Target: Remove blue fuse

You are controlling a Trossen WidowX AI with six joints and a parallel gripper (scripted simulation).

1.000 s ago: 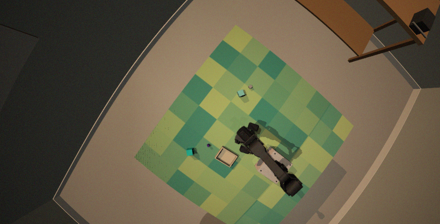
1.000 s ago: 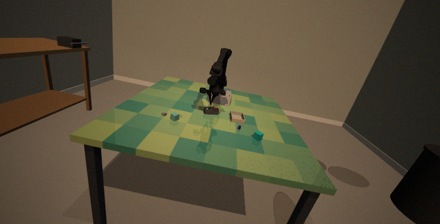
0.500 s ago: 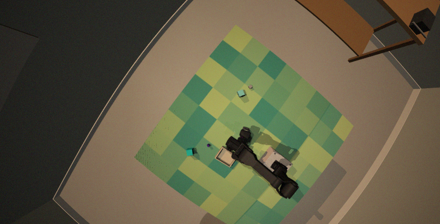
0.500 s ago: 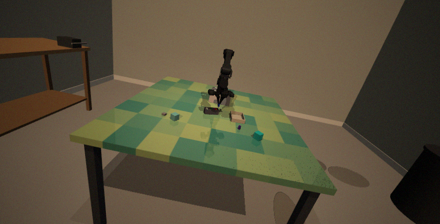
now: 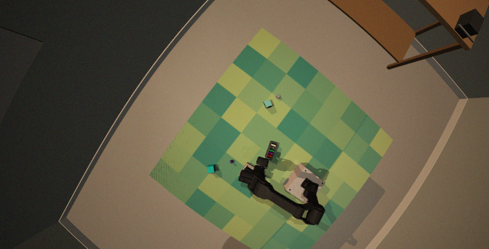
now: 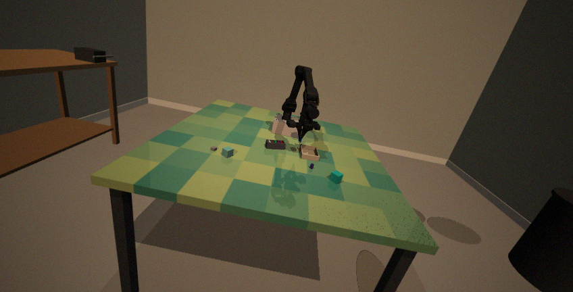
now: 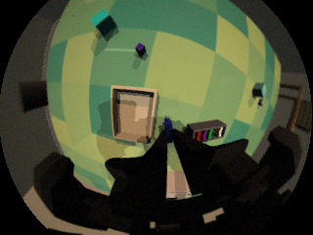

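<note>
Right now the tan tray is 20 mm behind my gripper tip, 70 mm to the left of it and 90 mm below it. The rest, counted from my gripper tip: small purple piece 140 mm ahead, 80 mm to the left, 80 mm below; blue fuse 10 mm below; small grey piece 140 mm ahead, 440 mm to the right, 90 mm below.
</note>
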